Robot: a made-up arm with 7 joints.
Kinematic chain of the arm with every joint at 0, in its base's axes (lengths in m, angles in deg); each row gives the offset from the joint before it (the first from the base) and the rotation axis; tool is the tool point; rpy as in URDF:
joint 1: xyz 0 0 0.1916 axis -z
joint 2: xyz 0 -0.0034 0.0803 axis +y
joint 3: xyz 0 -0.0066 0.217 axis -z
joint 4: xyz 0 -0.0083 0.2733 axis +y
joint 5: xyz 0 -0.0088 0.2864 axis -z
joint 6: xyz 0 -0.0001 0.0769 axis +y
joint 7: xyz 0 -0.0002 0.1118 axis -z
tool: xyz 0 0 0 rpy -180 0 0
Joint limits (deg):
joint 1: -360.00..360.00
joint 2: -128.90..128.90
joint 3: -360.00..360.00
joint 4: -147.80..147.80
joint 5: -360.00..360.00
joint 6: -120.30..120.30
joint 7: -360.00..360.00
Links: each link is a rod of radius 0.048 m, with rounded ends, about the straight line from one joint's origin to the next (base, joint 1, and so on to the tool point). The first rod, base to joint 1, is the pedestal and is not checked.
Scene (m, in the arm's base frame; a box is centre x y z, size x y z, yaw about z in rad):
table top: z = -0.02
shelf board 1: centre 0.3 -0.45 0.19 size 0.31 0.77 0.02 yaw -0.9
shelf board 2: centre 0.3 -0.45 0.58 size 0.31 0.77 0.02 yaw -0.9
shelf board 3: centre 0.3 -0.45 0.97 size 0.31 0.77 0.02 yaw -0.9
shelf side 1: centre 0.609 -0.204 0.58 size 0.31 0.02 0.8 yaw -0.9
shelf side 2: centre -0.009 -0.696 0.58 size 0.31 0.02 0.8 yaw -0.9
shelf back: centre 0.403 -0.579 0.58 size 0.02 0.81 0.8 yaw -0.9
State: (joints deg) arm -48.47 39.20 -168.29 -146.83 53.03 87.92 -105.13
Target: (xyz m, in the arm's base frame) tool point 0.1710 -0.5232 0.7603
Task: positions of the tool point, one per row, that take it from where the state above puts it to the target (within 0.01 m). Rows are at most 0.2 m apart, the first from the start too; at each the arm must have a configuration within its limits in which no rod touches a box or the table.
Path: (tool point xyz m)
1: 0.3089 0.1990 0.3507
2: 0.3552 0.0593 0.4431
3: 0.3163 -0.0930 0.5341
4: 0.1927 -0.2126 0.6098
5: 0.0984 -0.2715 0.6874
6: -0.0223 -0.2797 0.7603
7: 0.0274 -0.3705 0.7740
8: 0.0909 -0.4524 0.7746
9: 0.1711 -0.5232 0.7603

